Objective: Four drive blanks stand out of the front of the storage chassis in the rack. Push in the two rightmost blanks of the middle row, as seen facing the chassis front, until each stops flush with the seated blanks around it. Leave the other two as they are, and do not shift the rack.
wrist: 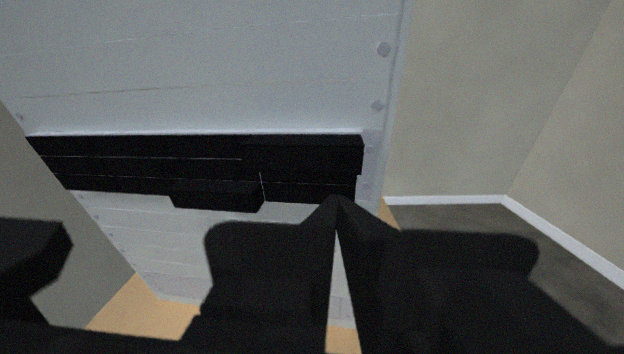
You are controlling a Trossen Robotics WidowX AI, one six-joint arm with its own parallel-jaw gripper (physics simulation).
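Places are measured from the arm's base along level axes (x left, y back, z up), in millimetres.
Where they show: gripper, fingertip midpoint: (335, 201).
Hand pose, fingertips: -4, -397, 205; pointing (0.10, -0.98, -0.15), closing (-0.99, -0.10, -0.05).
Things, the pixels of their top centre, and the offset from my fingertips, as dx, dy, dz. "spot": a spot on its surface instead. Level surfaces: height alone.
- black storage chassis at a spot on its surface: (125, 167) spot: +274, -76, -22
- black blank at its top centre: (308, 127) +34, -110, +20
- tan surface at its surface level: dz -426
The black storage chassis (125, 167) sits as a dark band across the pale grey rack (200, 107) in the wrist view. A black blank (305, 162) stands out at the chassis's upper right end. Another blank (217, 197) stands out lower, at the bottom edge near the middle. The other two standing-out blanks cannot be made out in the dark front, and I cannot tell the row of the upper right one. My gripper (335, 201) is shut and empty. Its tips overlap the chassis's lower right corner in the view; whether they touch it cannot be told. The fingers hide part of the rack below.
Pale panels with round screw heads (383, 49) lie above the chassis, and more pale panels (160, 227) lie below. A beige wall (465, 100) with white skirting and a dark floor (450, 215) are at the right. A tan surface (145, 310) shows beneath the rack.
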